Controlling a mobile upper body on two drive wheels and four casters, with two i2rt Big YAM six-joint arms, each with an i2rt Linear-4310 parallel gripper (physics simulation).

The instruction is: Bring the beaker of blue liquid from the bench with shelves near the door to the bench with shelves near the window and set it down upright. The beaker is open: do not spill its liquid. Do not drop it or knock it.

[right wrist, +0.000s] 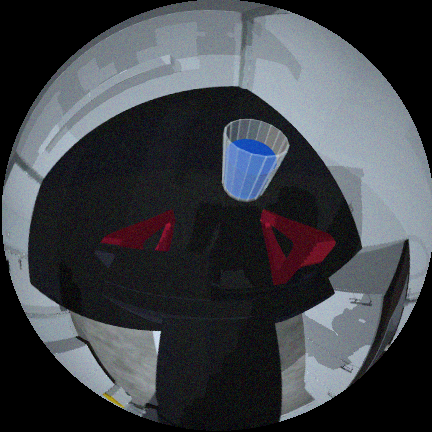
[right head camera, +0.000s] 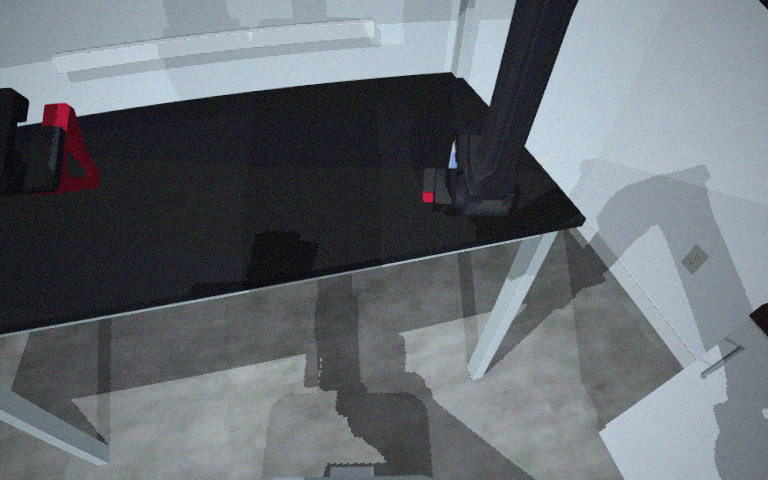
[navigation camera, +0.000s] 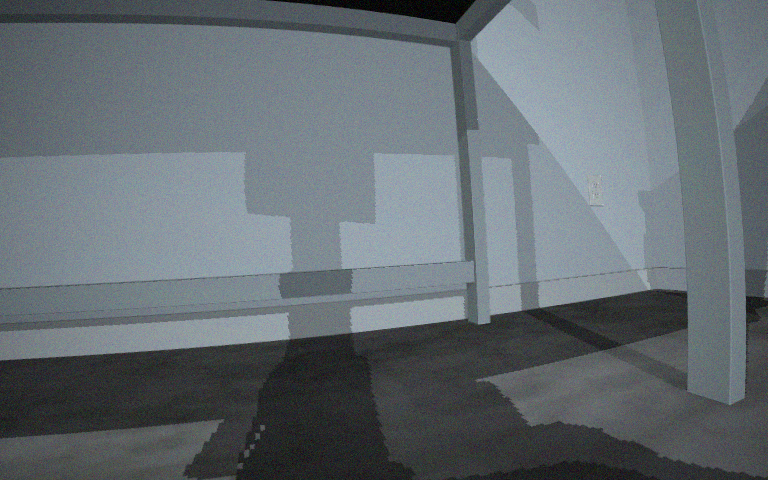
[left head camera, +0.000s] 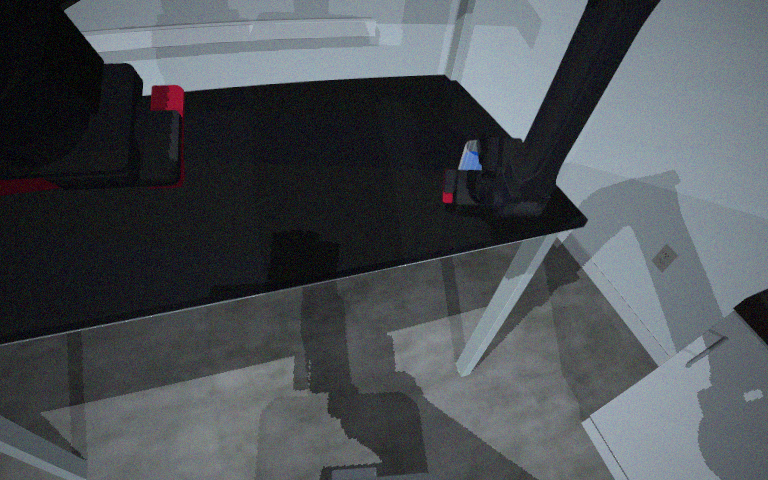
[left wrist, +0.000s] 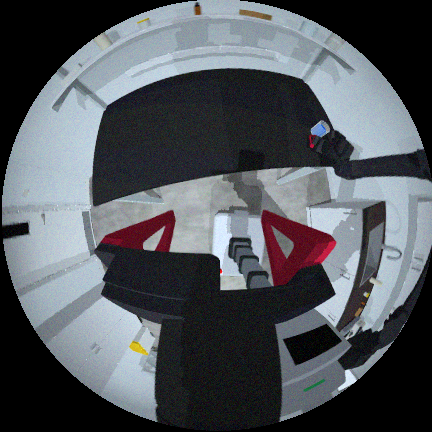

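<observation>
The beaker of blue liquid (left head camera: 470, 159) (right head camera: 453, 160) (left wrist: 319, 129) (right wrist: 248, 172) stands upright near the right end of the black bench (left head camera: 317, 124) (right head camera: 317, 124) (left wrist: 200, 125) (right wrist: 125, 160). My right gripper (left head camera: 463, 183) (right head camera: 442, 183) (left wrist: 316, 138) (right wrist: 217, 214) is open and low over the bench. In the right wrist view the beaker is beyond its fingertips, a little right of the midline between them, and not between the fingers. The right gripper partly hides the beaker in both head views. My left gripper (left head camera: 167, 135) (right head camera: 62, 147) (left wrist: 217, 214) is open and empty, high at the left.
Shelves with a brown bottle (left wrist: 197, 8) and other items are above the bench's back. A bench leg (left head camera: 504, 311) (right head camera: 512, 305) (navigation camera: 710, 226) is at the right. A white cabinet (left head camera: 656, 413) (right head camera: 656, 424) is at the lower right. A wall is close behind the bench's right end.
</observation>
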